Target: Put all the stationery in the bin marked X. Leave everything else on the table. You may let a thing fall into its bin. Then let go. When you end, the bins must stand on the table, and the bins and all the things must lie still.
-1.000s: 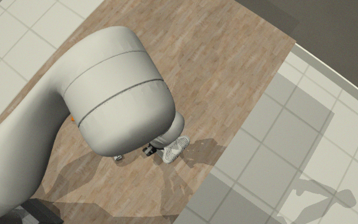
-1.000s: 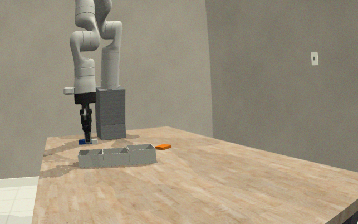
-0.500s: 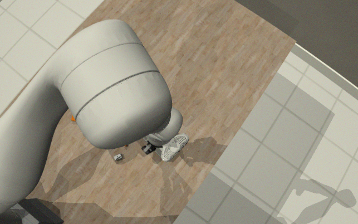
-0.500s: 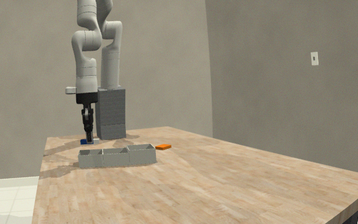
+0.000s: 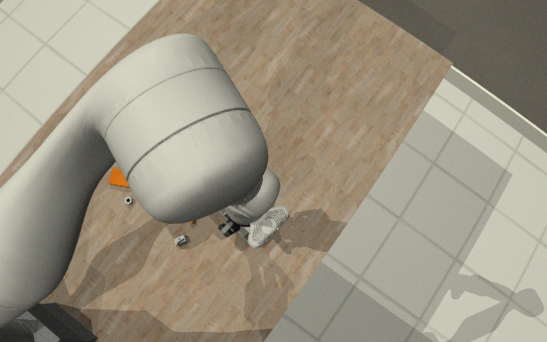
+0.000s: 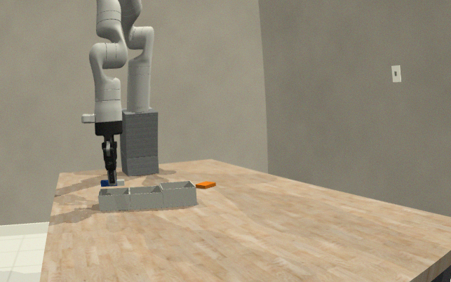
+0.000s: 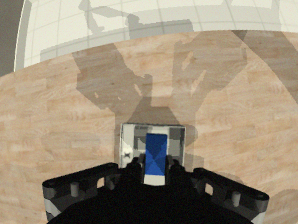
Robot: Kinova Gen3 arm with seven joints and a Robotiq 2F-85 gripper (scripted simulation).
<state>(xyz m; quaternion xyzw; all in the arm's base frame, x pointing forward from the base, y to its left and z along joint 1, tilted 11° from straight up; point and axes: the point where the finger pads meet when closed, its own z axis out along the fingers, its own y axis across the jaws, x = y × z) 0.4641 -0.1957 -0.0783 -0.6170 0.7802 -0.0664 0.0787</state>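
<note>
My hand is 6 cm past the orange stick, 11 cm to the right of it and 7 cm above it. From my hand the other things lie so: flat orange block 9 cm behind, 31 cm to the left, 7 cm below; then blue flat thing 1 cm to the left, 2 cm below; then black ring-like part 12 cm behind, 26 cm to the left, 7 cm below.
</note>
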